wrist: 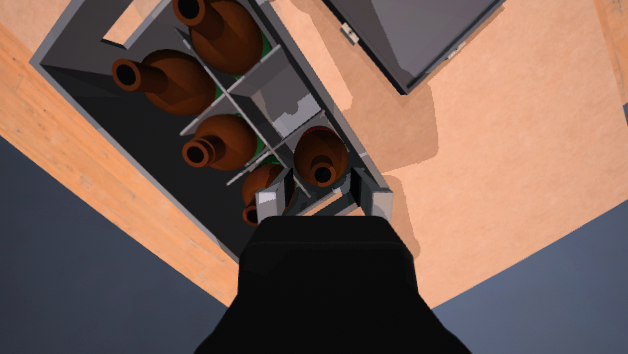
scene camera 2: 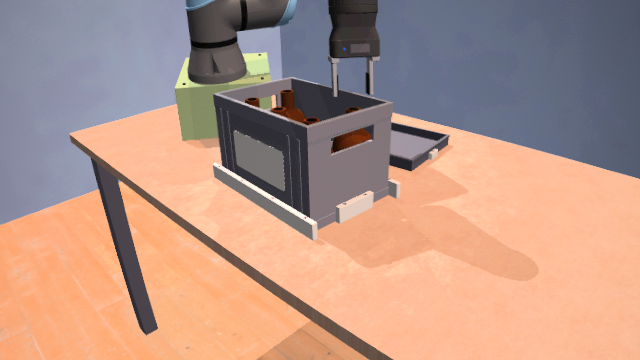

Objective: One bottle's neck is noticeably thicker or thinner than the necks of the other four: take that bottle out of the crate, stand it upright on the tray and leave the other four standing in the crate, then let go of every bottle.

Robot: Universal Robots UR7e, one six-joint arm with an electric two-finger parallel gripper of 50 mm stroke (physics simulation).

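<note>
The grey crate holds five brown bottles. One bottle, with a red band low on it, stands in the tray-side row. Another is in that row, beyond an empty compartment. The other row holds a bottle, a middle bottle and an end bottle, partly hidden by a finger. I cannot tell which neck differs. My gripper is open and empty above the red-banded bottle's neck. The tray holds no bottle in view.
The crate's high walls and inner dividers surround the bottles. Pale stop blocks stand against the crate's base. The tray lies beside the crate and has a low dark rim. The arm's green pedestal stands behind the crate.
</note>
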